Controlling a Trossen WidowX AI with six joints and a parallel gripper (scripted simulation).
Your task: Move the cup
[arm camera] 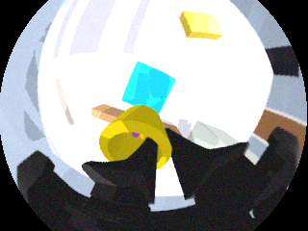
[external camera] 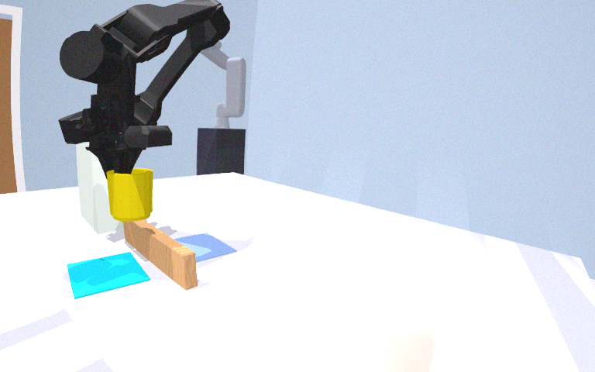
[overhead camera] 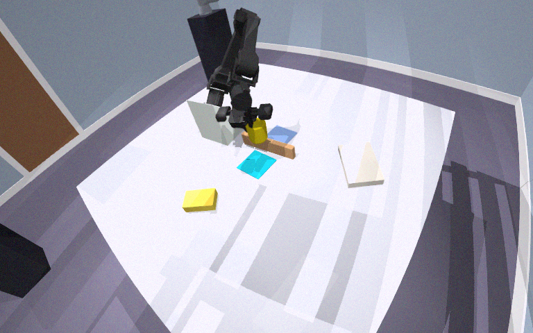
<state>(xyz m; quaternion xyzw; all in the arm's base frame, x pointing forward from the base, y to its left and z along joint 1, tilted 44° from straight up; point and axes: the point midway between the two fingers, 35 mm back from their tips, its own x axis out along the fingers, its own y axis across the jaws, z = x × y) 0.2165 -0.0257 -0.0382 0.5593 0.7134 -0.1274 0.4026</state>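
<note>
My gripper tip is 12 cm above the bright cyan pad, 4 cm to the left of it and 4 cm short of it. Round my gripper tip: wooden bar (9 cm below, 4 cm to the left, 3 cm ahead); then purple marble (3 cm to the left, 3 cm ahead, 2 cm below); then yellow cup (2 cm ahead, 1 cm to the left).
</note>
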